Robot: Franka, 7 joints.
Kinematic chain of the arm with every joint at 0, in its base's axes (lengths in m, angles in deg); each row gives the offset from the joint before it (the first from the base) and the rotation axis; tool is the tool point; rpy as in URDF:
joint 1: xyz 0 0 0.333 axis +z
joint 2: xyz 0 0 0 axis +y
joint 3: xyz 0 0 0.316 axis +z
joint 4: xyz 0.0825 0 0 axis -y
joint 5: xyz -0.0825 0 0.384 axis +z
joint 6: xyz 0 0 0 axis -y
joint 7: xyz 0.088 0 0 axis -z
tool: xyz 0 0 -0.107 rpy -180 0 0
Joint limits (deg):
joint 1: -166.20..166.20
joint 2: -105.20..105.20
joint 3: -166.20..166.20
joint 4: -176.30..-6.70
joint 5: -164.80..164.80
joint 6: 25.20..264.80
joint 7: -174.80..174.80
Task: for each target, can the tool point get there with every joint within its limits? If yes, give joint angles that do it. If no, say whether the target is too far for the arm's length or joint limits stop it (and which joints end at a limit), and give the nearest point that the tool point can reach.
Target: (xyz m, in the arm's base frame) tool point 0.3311 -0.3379 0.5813
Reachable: yes | joints 60.11 -86.41 -49.16 -130.62 -116.90 70.13 -48.15
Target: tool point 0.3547 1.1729 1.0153
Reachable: no: too far | nearest point 0.2170 0.7174 0.7504 | short by 0.545 m
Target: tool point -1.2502 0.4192 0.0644
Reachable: no: too far | nearest point -0.7970 0.2672 0.1618 | short by 0.488 m
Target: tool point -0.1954 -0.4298 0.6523
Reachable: yes | joints -51.63 -14.90 -70.77 -112.93 98.05 57.98 -107.14
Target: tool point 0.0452 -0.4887 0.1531
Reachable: yes | joints 37.44 -38.66 -124.54 -137.90 28.17 163.03 -34.91
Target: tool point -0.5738 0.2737 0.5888
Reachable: yes | joints -44.47 -68.51 -48.18 -19.79 110.60 246.72 22.63
